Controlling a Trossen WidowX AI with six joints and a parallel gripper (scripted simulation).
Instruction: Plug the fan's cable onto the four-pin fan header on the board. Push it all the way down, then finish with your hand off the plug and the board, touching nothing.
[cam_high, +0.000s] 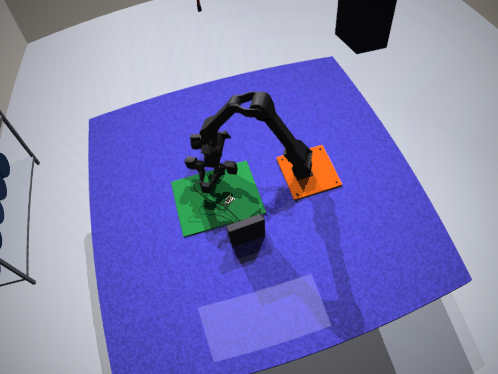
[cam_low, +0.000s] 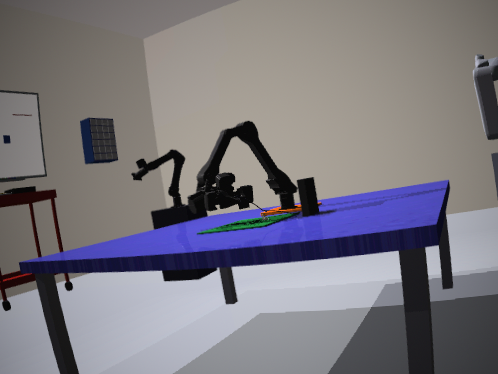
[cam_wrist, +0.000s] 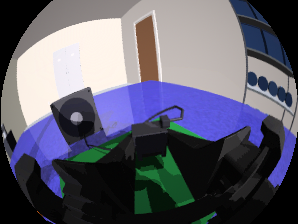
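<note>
Now: the green board 9 cm below my gripper tip and 3 cm behind it. Round my gripper tip: black fan: 20 cm to the left, 7 cm behind, 2 cm below; then plug: 1 cm below; then four-pin header: 8 cm below, 7 cm behind, 4 cm to the left.
</note>
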